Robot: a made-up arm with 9 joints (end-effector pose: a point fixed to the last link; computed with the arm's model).
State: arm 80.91 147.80 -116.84 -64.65 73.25 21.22 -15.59 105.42 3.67
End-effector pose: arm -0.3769 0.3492 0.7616 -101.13 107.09 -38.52
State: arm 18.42 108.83 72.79 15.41 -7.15 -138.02 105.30 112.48 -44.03
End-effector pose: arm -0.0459 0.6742 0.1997 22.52 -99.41 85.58
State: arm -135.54 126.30 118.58 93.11 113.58 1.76 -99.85 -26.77 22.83
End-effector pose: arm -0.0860 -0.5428 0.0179 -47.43 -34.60 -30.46
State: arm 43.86 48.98 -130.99 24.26 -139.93 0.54 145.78 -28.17 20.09
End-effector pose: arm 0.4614 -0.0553 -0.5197 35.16 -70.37 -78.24
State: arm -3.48 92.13 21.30 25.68 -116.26 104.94 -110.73 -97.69 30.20
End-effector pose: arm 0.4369 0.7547 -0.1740 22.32 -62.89 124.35
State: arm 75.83 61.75 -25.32 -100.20 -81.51 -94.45 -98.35 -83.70 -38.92
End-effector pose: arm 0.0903 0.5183 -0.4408 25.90 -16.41 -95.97
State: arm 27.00 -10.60 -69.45 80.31 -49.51 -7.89 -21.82 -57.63 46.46
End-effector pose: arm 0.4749 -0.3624 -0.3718 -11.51 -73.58 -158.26
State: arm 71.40 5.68 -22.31 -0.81 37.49 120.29 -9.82 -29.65 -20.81
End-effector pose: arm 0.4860 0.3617 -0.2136 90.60 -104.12 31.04
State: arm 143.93 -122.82 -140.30 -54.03 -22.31 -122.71 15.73 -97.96 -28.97
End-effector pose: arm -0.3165 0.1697 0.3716 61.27 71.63 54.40
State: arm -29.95 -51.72 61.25 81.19 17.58 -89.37 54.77 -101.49 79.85
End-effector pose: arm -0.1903 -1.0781 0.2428 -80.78 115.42 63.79
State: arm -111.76 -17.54 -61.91 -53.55 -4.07 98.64 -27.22 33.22 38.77
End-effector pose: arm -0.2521 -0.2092 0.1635 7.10 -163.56 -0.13
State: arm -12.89 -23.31 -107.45 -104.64 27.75 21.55 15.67 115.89 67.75
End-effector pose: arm -0.0044 -0.7951 -0.3278 9.12 65.29 123.07
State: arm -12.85 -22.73 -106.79 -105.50 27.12 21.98 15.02 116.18 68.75
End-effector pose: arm -0.0130 -0.7924 -0.3324 10.70 66.08 123.27
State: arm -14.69 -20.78 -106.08 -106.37 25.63 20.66 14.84 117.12 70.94
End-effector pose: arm -0.0459 -0.7870 -0.3423 12.15 66.00 119.77
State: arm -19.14 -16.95 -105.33 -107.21 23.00 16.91 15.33 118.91 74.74
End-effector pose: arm -0.1109 -0.7736 -0.3585 13.39 64.97 111.28
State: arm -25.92 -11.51 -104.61 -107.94 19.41 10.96 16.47 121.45 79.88
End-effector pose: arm -0.2017 -0.7460 -0.3762 14.42 63.78 98.51
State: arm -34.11 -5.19 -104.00 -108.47 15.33 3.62 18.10 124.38 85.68
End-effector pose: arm -0.3025 -0.7008 -0.3891 15.35 63.20 83.40
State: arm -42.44 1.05 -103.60 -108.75 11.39 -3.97 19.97 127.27 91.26
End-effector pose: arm -0.3942 -0.6427 -0.3933 16.08 63.48 68.49
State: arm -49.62 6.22 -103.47 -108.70 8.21 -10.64 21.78 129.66 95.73
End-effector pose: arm -0.4638 -0.5845 -0.3892 16.62 64.27 55.91
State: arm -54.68 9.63 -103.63 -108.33 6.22 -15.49 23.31 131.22 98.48
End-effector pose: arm -0.5078 -0.5394 -0.3815 16.90 64.97 46.97
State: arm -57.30 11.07 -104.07 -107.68 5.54 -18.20 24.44 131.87 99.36
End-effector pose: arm -0.5300 -0.5148 -0.3745 16.88 65.16 41.84
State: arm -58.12 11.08 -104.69 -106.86 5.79 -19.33 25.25 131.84 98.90
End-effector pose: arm -0.5387 -0.5069 -0.3696 16.60 64.84 39.45
